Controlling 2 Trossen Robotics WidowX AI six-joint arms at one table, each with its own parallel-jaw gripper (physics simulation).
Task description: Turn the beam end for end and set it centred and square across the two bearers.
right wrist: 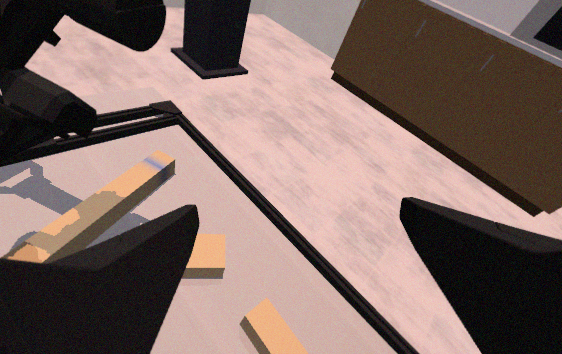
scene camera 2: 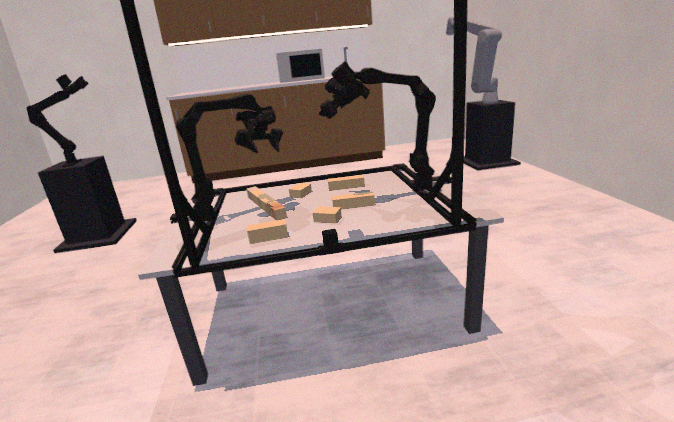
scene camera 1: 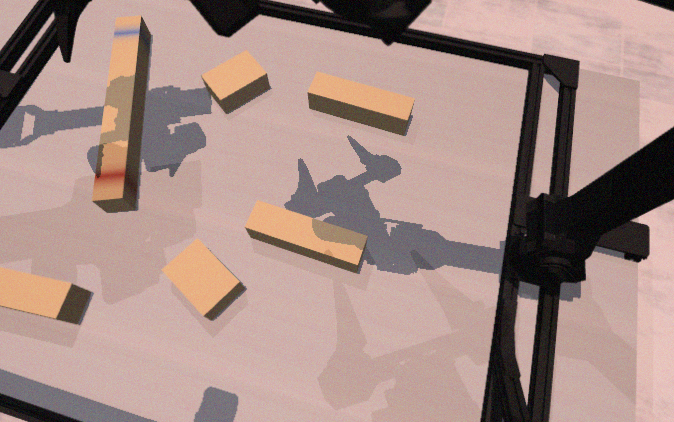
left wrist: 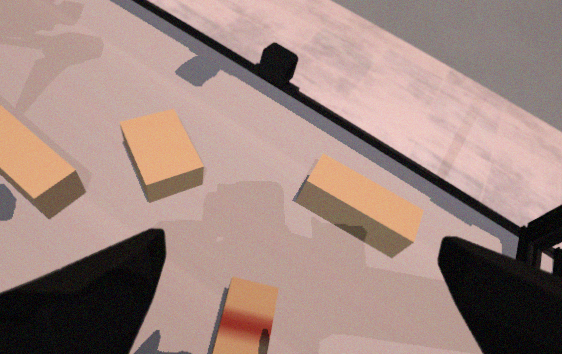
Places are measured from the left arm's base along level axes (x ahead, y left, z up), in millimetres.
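Pixels of known places: left gripper, fingertip midpoint: [scene camera 2: 268, 151] [scene camera 1: 18, 66] [left wrist: 305, 246]; right gripper, fingertip midpoint: [right wrist: 299, 210]; left arm's base, link origin: [scene camera 2: 205, 218]; right arm's base, link origin: [scene camera 2: 423, 186] [scene camera 1: 534, 262].
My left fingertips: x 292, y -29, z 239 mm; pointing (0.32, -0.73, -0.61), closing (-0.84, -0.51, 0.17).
Observation:
Ahead of a thing's pixels: the offset from my left fingertips to its top centre.
The long wooden beam @[54 mm back, 114 mm left, 214 mm down] [scene camera 1: 121, 65] [scene camera 2: 257, 196] [left wrist: 245, 300] [right wrist: 132, 182] lies flat on the table, its blue band at the far end and its red band at the near end in scene camera 1. Two parallel wooden bars, apparently the bearers, lie apart: one @[320 mm ahead, 223 mm left, 214 mm down] [scene camera 1: 360, 95] [scene camera 2: 346, 183] [right wrist: 272, 327] farther back, one @[304 mm ahead, 22 mm right, 214 mm down] [scene camera 1: 285, 222] [scene camera 2: 353, 201] [left wrist: 30, 155] nearer. Neither touches the beam. My left gripper [scene camera 2: 266, 149] [left wrist: 305, 246] is open and empty above the table; the beam's red end shows low between its fingers in the left wrist view. My right gripper [scene camera 2: 345, 105] [right wrist: 299, 210] is open and empty, high up.
A third bar @[36 mm back, 205 mm right, 208 mm down] [scene camera 1: 35, 292] [scene camera 2: 267, 232] [left wrist: 367, 192] lies near the beam's red end. One short block @[105 mm ahead, 213 mm left, 220 mm down] [scene camera 1: 235, 74] [scene camera 2: 300, 190] [right wrist: 209, 250] lies near the back; another @[185 mm ahead, 119 mm right, 220 mm down] [scene camera 1: 200, 275] [scene camera 2: 327, 215] [left wrist: 162, 145] lies nearer the front. A black frame [scene camera 1: 465, 50] [scene camera 2: 280, 256] borders the table.

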